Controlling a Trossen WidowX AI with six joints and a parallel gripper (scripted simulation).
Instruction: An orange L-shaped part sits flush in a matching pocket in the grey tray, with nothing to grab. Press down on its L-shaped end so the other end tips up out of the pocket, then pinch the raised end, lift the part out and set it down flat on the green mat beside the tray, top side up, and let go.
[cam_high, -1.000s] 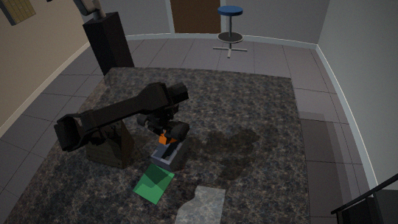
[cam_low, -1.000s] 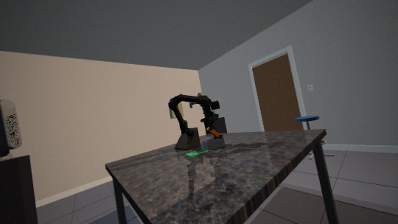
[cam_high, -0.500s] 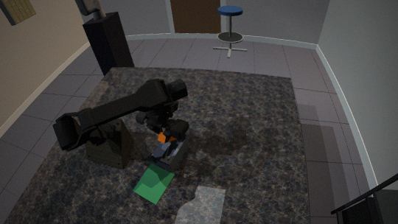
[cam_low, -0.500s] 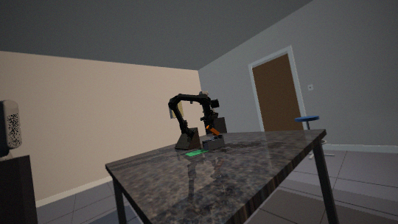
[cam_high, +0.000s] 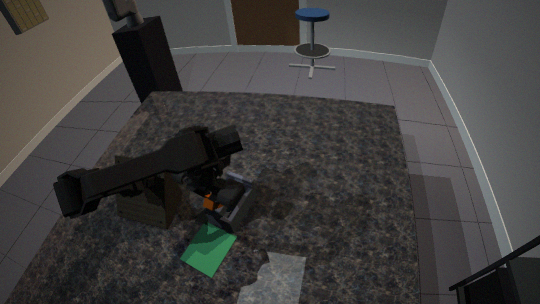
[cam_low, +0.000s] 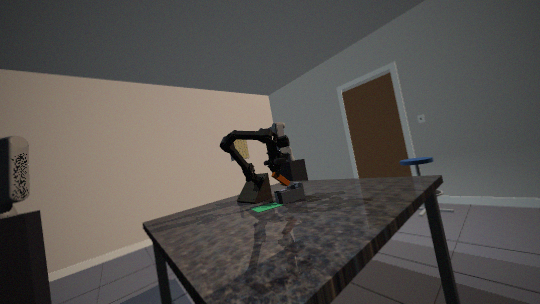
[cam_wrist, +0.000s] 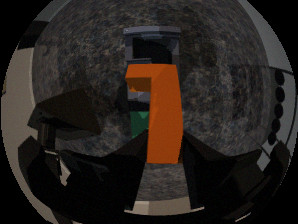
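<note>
Right now my gripper tip is 17 cm above the green mat, 8 cm to the left of it and 3 cm past it. Round my gripper tip: orange L-shaped part (3 cm to the left, 3 cm below, 1 cm behind).
</note>
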